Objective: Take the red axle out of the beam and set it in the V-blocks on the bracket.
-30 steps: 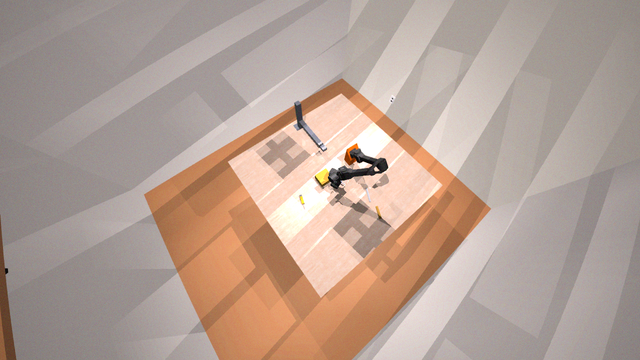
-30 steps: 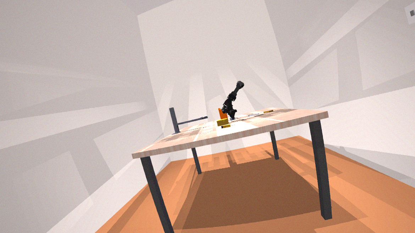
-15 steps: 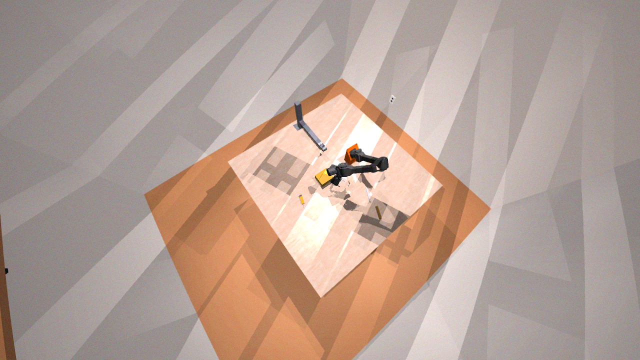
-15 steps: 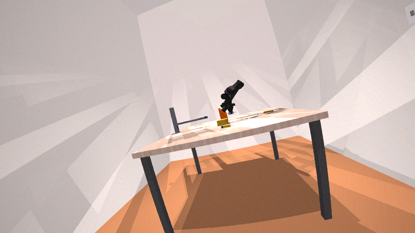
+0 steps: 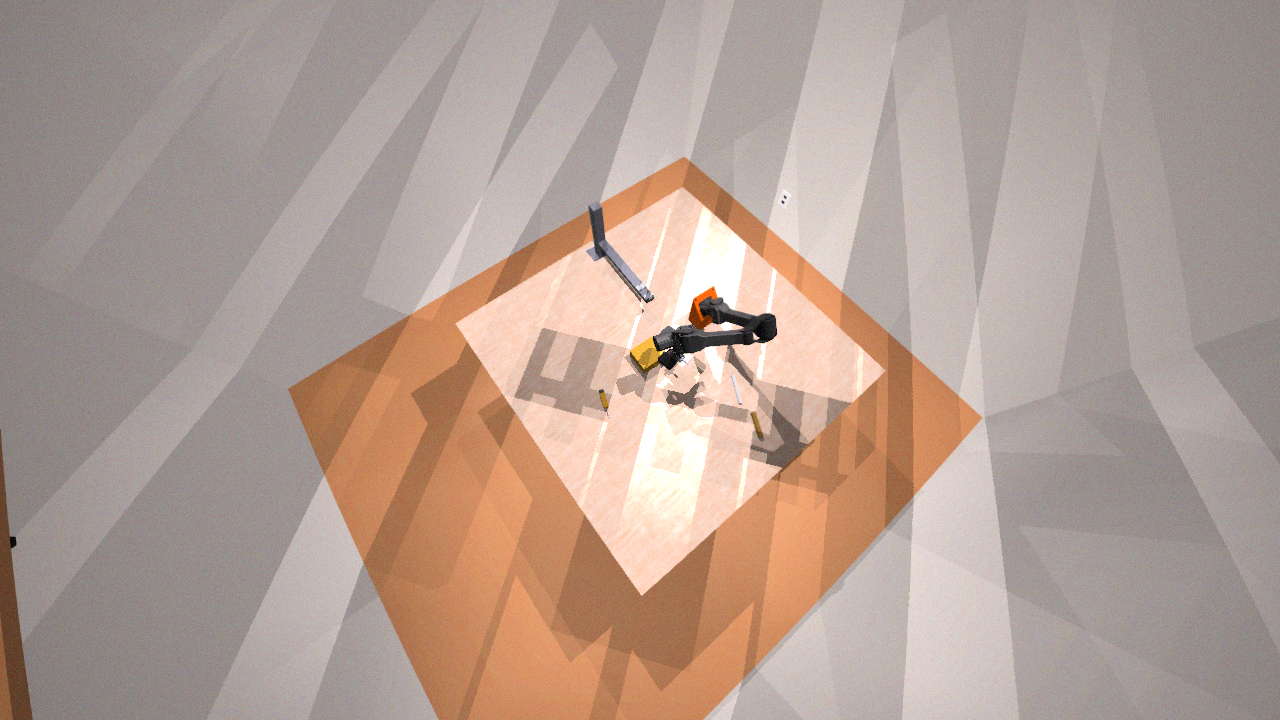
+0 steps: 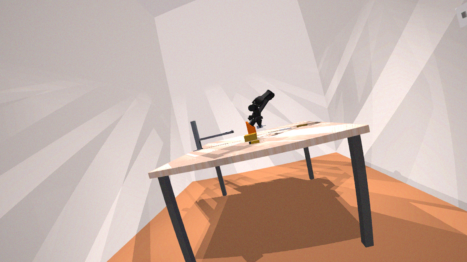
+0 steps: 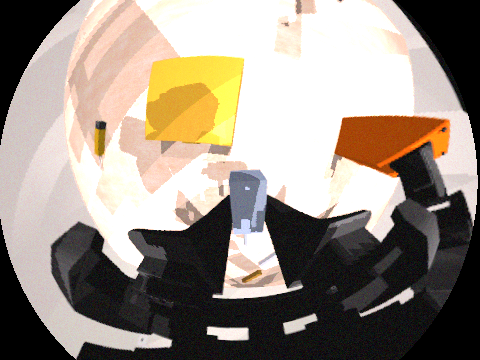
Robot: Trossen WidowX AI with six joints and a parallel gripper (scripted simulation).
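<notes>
The yellow beam is 8 cm ahead of my gripper tip, 9 cm to the right of it and 6 cm below it. From my gripper tip the other things lie so: orange bar (10 cm behind, 38 cm to the left, 7 cm below); thin pale rod (13 cm behind, 23 cm to the left, 8 cm below); small block (2 cm to the left, 1 cm above).
</notes>
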